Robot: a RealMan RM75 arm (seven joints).
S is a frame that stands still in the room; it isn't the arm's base.
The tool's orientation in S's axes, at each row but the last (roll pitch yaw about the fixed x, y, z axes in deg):
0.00 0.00 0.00
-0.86 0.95 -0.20
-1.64 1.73 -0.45
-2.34 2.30 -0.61
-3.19 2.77 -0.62
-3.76 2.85 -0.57
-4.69 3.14 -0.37
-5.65 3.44 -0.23
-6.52 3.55 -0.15
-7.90 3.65 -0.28
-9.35 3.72 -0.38
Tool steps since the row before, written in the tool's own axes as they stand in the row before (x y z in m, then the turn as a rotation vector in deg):
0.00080 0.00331 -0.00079 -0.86 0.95 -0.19
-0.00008 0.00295 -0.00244 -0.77 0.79 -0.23
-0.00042 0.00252 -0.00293 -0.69 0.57 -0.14
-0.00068 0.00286 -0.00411 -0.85 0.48 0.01
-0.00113 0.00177 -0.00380 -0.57 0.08 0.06
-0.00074 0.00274 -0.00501 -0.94 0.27 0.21
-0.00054 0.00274 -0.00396 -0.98 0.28 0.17
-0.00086 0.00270 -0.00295 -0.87 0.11 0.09
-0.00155 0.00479 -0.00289 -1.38 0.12 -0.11
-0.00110 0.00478 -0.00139 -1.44 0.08 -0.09
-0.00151 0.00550 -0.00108 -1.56 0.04 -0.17
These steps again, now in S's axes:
0.00080 0.00331 -0.00079 -0.86 0.95 -0.19
-0.00011 0.00291 -0.00248 -0.77 0.79 -0.23
-0.00049 0.00244 -0.00299 -0.69 0.57 -0.14
-0.00082 0.00270 -0.00419 -0.84 0.49 0.02
-0.00130 0.00157 -0.00383 -0.57 0.09 0.08
-0.00097 0.00242 -0.00514 -0.93 0.29 0.24
-0.00075 0.00241 -0.00413 -0.97 0.30 0.20
-0.00104 0.00240 -0.00314 -0.86 0.12 0.13
-0.00175 0.00444 -0.00331 -1.38 0.11 -0.04
-0.00121 0.00455 -0.00196 -1.44 0.07 -0.01
-0.00160 0.00526 -0.00186 -1.57 0.02 -0.07

